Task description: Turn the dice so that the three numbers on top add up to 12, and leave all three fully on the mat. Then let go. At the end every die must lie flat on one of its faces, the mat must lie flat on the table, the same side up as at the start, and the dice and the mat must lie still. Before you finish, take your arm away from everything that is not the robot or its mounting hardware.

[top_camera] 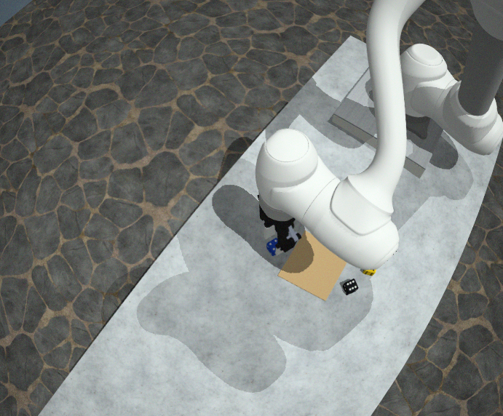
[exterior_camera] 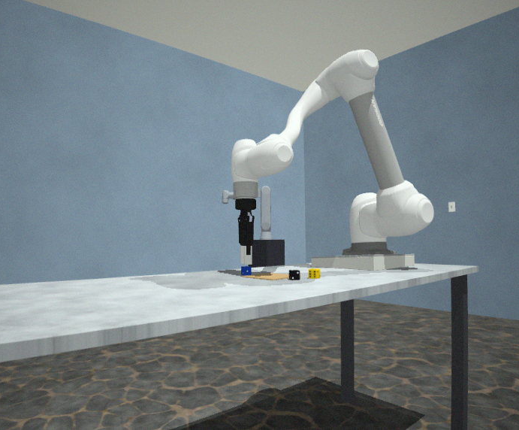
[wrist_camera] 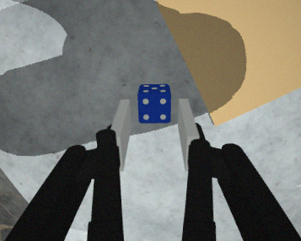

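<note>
Now: hand 60 mm above the blue die. The rest, counted from my hand: black die (220 mm to the left, 60 mm below); then tan mat (10 mm behind, 110 mm to the left, 70 mm below); then yellow die (70 mm behind, 250 mm to the left, 60 mm below).
</note>
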